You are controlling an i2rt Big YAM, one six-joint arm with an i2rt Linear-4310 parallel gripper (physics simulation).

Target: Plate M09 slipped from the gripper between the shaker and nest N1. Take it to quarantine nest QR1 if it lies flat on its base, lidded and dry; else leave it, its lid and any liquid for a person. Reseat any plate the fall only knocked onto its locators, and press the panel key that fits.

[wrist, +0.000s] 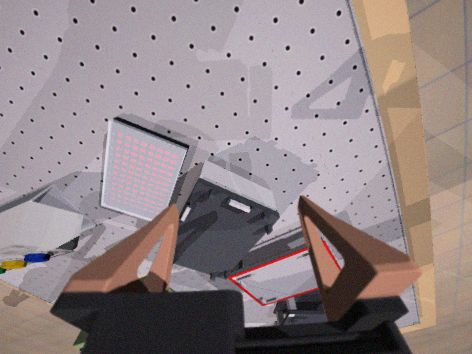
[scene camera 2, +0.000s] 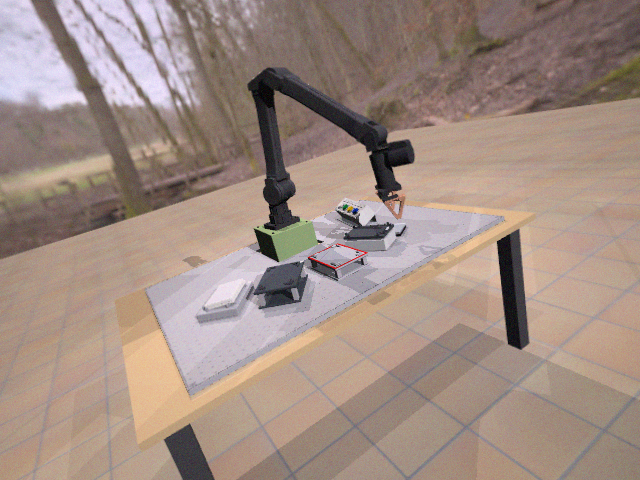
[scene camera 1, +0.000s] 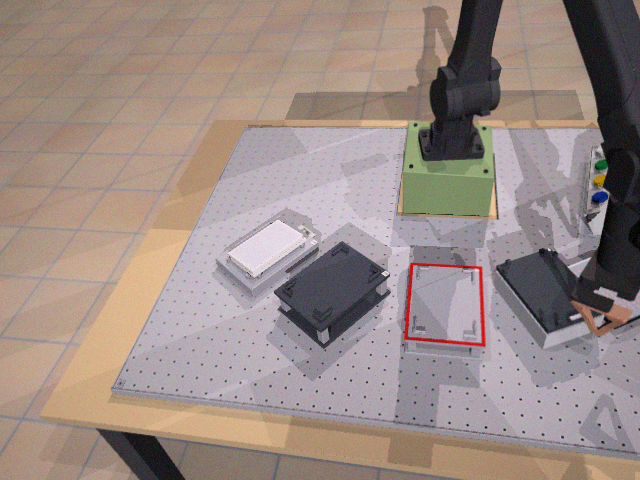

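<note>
A plate with pink-dotted wells lies wells up on the perforated board beside a light block with a dark top. It looks flat; a lid or liquid cannot be made out. My gripper is open and empty, above the board near that plate; in scene camera 1 it partly covers the plate. A red-outlined raised nest is empty. A white plate sits on a grey base; its exact seating is unclear. Nest labels are unreadable.
A dark raised nest stands between the grey base and the red-outlined nest. The key panel has green, yellow and blue keys, partly behind the arm in scene camera 1. The green arm base stands behind.
</note>
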